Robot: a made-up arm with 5 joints.
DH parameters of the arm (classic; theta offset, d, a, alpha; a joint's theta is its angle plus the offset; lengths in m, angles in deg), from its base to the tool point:
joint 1: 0 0.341 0 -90
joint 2: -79.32 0 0.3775 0
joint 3: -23.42 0 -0.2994 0
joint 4: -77.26 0 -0.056 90
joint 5: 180 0.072 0 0
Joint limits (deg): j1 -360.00..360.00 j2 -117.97..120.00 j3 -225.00..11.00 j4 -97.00..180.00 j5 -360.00..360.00
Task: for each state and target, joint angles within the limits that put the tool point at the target. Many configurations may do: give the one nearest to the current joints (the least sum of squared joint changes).
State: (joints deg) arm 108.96 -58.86 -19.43 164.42 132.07
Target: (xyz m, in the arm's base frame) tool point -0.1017 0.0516 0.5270
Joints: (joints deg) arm 153.10 -20.55 -27.39 150.29 132.07
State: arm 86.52 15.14 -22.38 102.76 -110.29
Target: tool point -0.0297 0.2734 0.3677
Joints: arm 96.20 14.53 -36.98 100.05 -110.29
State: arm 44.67 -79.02 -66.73 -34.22 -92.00
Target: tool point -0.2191 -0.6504 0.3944
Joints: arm 71.38 -115.85 -103.55 -32.95 -92.00
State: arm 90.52 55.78 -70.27 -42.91 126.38
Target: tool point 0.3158 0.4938 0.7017
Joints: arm 57.40 29.36 -105.05 -37.59 126.38
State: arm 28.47 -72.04 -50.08 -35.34 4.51
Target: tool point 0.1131 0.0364 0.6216
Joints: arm 17.84 -51.02 -13.78 -26.36 4.51
